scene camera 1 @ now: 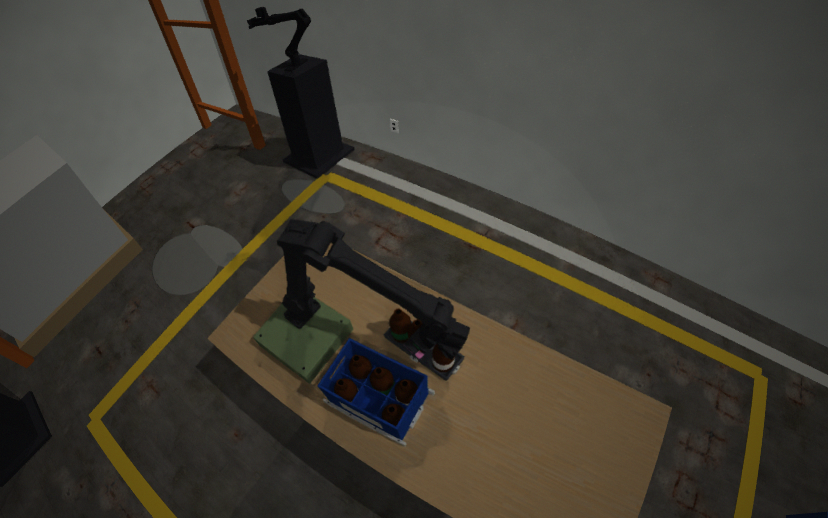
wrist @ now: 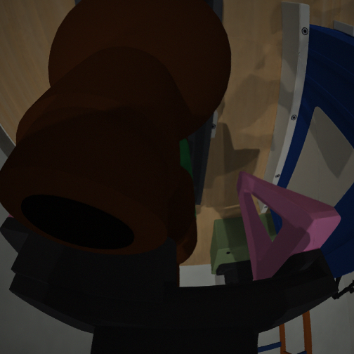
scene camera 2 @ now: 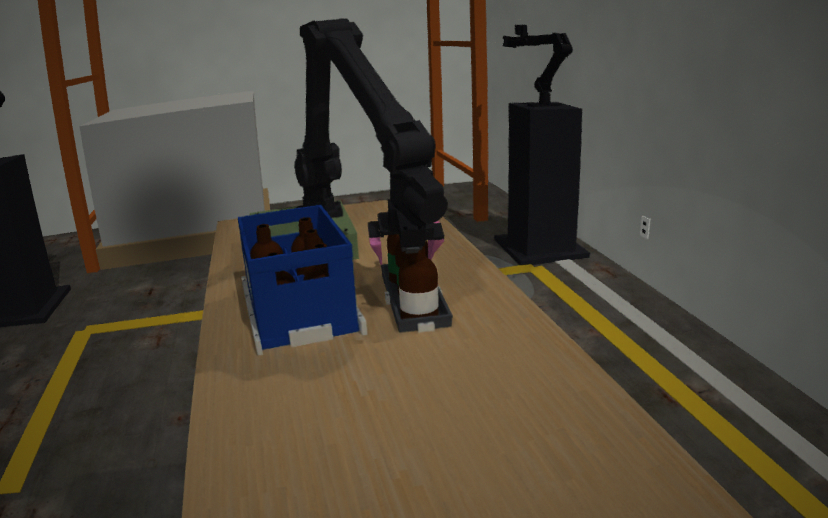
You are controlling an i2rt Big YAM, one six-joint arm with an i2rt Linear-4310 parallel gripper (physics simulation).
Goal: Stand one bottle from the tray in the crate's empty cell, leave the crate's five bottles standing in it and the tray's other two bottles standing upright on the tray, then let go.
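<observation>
The blue crate holds several standing brown bottles; its empty cell is in the middle of the front row. The dark tray stands beside it. The white-labelled bottle stands upright at the tray's near end in scene camera 2. A green-labelled bottle stands farther back; the middle bottle is mostly hidden under the arm. My gripper is open, low over the tray, pink fingers spread to either side of the bottles. The wrist view's left finger is mostly hidden.
The wooden table carries the crate inside white corner and side strips. The green base plate of the arm is just behind the crate. The crate wall stands close to the right finger's side.
</observation>
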